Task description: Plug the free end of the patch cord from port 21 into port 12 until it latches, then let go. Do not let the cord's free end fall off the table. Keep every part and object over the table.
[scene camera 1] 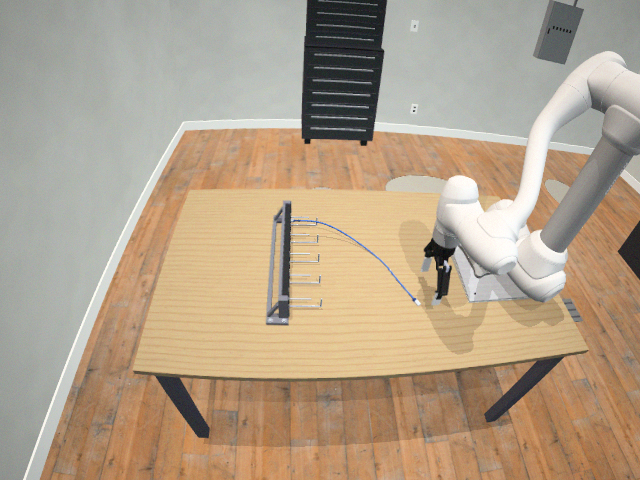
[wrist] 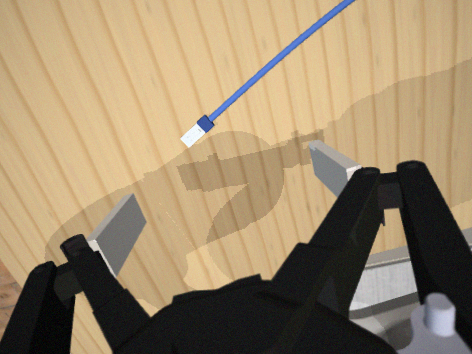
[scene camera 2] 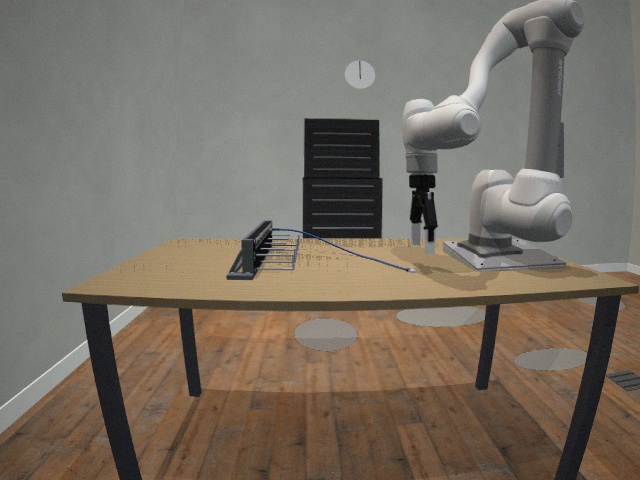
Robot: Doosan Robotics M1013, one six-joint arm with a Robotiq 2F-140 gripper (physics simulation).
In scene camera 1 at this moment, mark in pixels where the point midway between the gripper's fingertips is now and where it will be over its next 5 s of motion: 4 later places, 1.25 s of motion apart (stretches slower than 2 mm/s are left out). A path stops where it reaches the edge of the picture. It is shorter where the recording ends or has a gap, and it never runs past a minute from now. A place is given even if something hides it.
My gripper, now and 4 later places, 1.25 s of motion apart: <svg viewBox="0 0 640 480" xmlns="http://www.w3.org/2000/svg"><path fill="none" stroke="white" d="M429 286L412 294L407 298L410 295L409 299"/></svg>
